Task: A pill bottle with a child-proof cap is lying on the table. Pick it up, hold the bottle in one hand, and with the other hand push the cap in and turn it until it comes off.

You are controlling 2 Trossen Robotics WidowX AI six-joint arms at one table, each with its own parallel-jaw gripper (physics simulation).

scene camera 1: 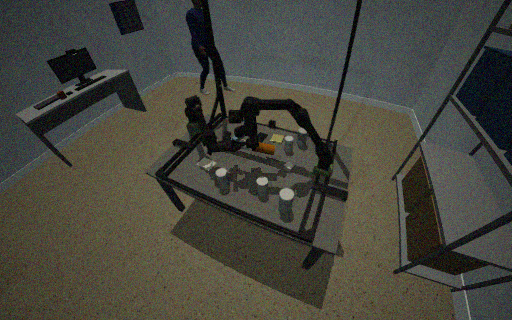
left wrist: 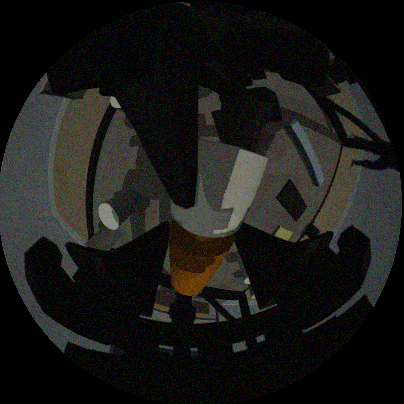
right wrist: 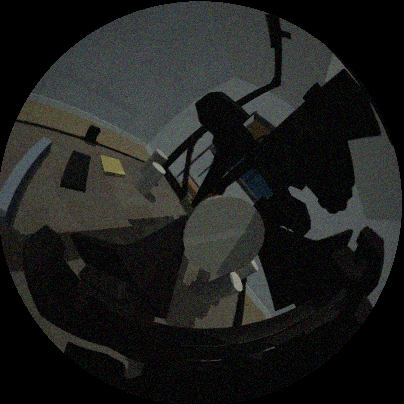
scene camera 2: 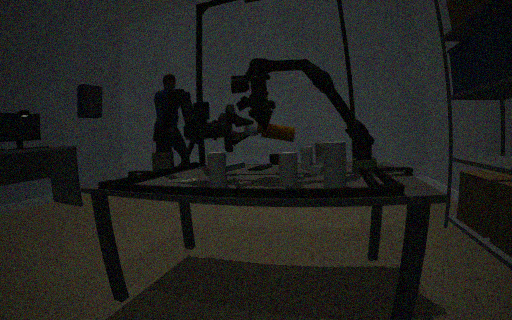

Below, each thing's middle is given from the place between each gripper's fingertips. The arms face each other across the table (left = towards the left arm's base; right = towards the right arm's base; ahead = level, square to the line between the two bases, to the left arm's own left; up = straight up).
Right now the black card [right wrist: 74, 176] is 260 mm behind my left hand, 100 mm to the right of it and 160 mm below it. Round my left hand: bluish bar [left wrist: 292, 126] 210 mm behind, 240 mm to the right, 150 mm below.
The black card lies 270 mm behind my right hand, 180 mm below it and 70 mm to the right of it. From my right hand the other things lie so: bluish bar 220 mm behind, 210 mm to the right, 170 mm below.
